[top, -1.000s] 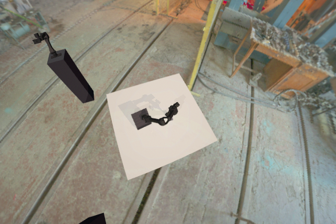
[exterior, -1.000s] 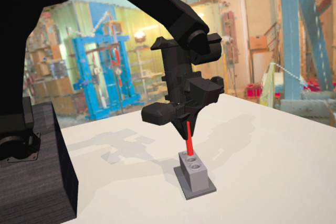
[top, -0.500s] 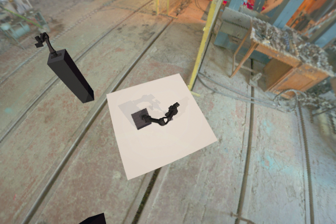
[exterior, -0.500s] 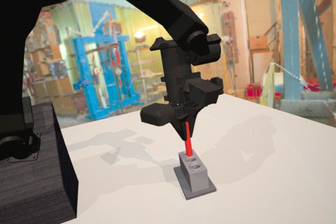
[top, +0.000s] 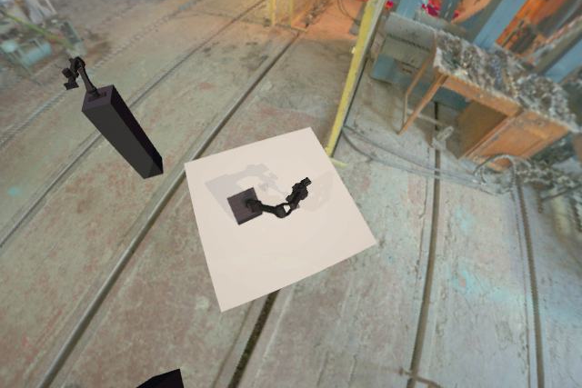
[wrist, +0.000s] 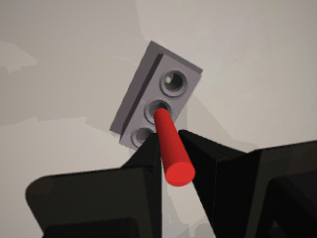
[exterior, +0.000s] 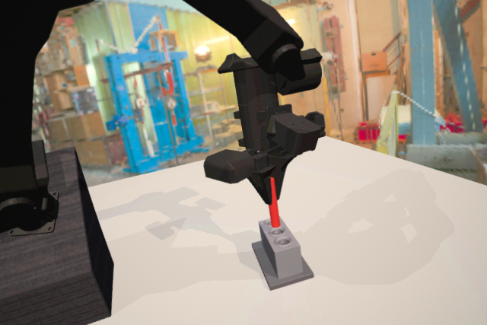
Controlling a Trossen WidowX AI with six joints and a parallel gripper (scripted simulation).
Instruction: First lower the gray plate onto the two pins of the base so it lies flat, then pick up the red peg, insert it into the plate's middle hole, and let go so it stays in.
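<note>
My gripper tip is now 70 mm above the gray plate. From my gripper tip the other things lie so: gray base (100 mm below); then red peg (right at my gripper tip).
</note>
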